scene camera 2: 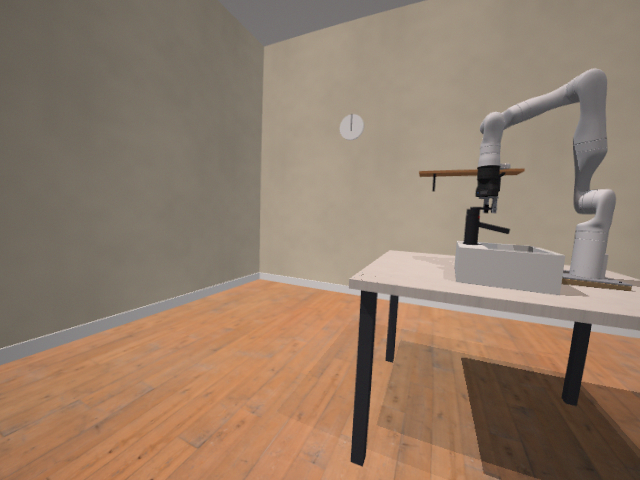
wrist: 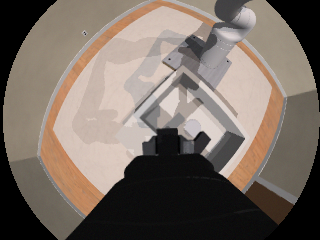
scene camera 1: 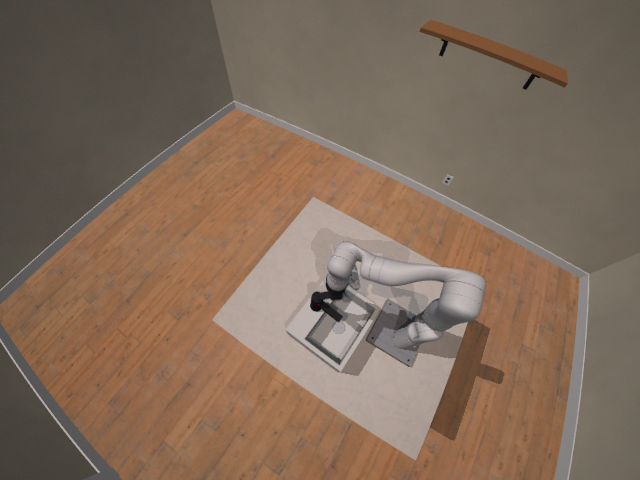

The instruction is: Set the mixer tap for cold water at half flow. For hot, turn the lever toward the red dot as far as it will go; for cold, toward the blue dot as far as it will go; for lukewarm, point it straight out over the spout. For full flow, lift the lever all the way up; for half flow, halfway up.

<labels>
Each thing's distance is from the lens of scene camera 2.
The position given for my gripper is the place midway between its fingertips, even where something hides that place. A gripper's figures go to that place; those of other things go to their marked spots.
my gripper point(scene camera 2: 489, 213): 121 cm
white basin point(scene camera 2: 519, 267): 100 cm
black mixer tap point(scene camera 2: 472, 224): 111 cm
</labels>
